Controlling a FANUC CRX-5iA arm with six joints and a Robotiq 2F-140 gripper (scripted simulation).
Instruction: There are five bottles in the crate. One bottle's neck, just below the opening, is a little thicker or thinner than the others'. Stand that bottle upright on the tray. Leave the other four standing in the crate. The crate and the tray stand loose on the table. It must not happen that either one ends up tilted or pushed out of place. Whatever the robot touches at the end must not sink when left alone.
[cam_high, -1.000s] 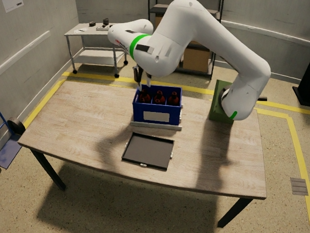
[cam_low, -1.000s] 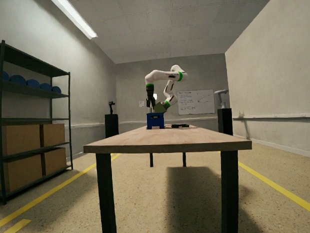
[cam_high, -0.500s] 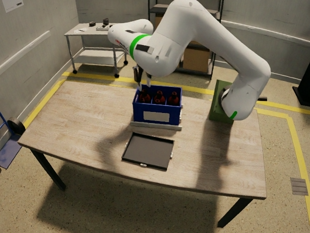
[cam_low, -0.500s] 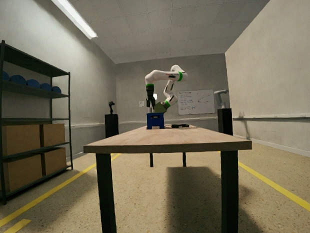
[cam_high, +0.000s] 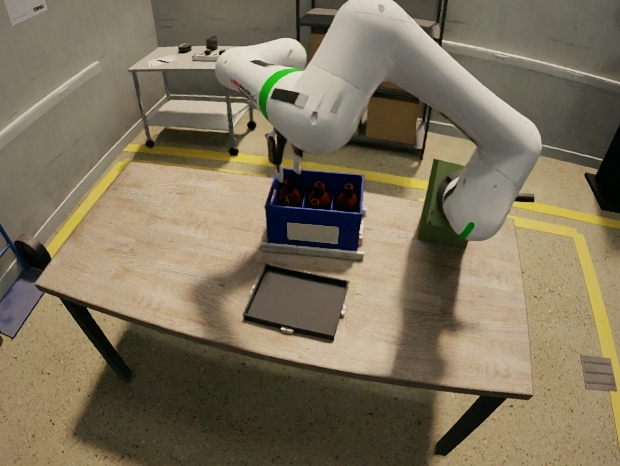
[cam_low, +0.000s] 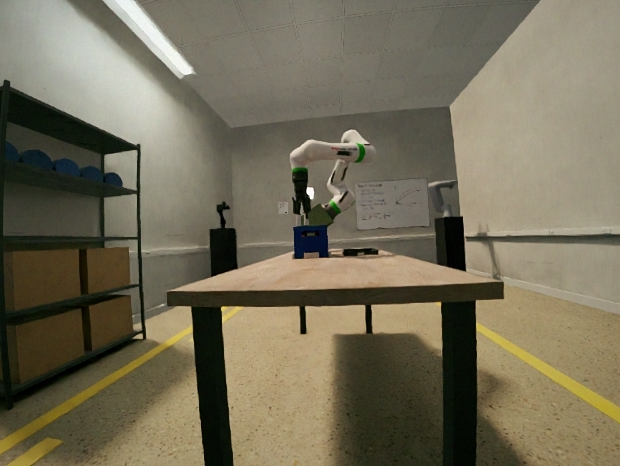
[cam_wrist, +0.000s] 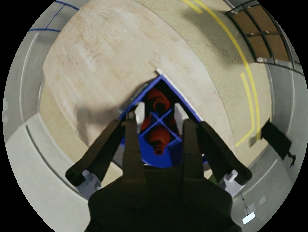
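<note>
My hand is 90 mm past the bottle and 130 mm above it. Round my hand: dark tray: 90 mm behind, 320 mm to the left, 200 mm below; blue crate: 90 mm behind, 40 mm to the left, 130 mm below.
</note>
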